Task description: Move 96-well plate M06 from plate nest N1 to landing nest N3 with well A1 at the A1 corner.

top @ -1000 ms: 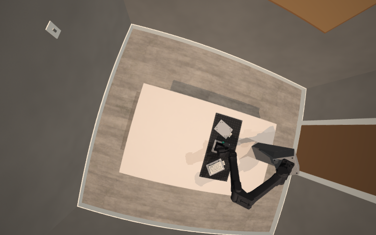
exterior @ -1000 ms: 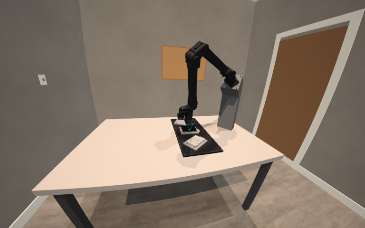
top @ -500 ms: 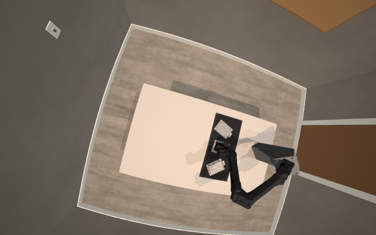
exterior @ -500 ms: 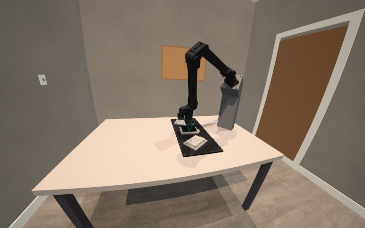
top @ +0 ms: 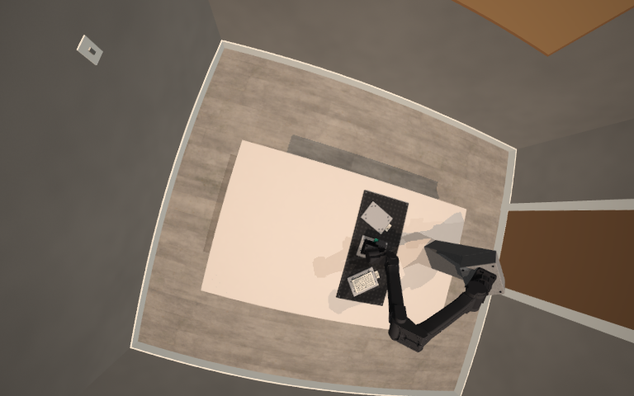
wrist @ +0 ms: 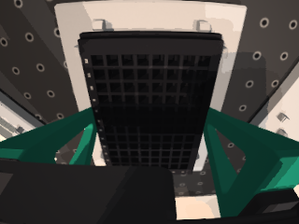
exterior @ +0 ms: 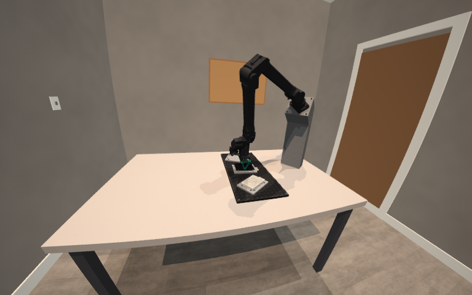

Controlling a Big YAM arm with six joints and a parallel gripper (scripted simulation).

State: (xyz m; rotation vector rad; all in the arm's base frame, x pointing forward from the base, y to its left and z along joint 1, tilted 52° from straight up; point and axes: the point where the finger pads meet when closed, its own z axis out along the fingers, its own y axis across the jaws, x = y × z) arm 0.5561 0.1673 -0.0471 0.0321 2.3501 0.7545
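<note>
Right now the black 96-well plate is 10 mm below my hand. The rest, counted from my hand: white 96-well plate: 60 mm behind, 190 mm to the left, 10 mm below.
</note>
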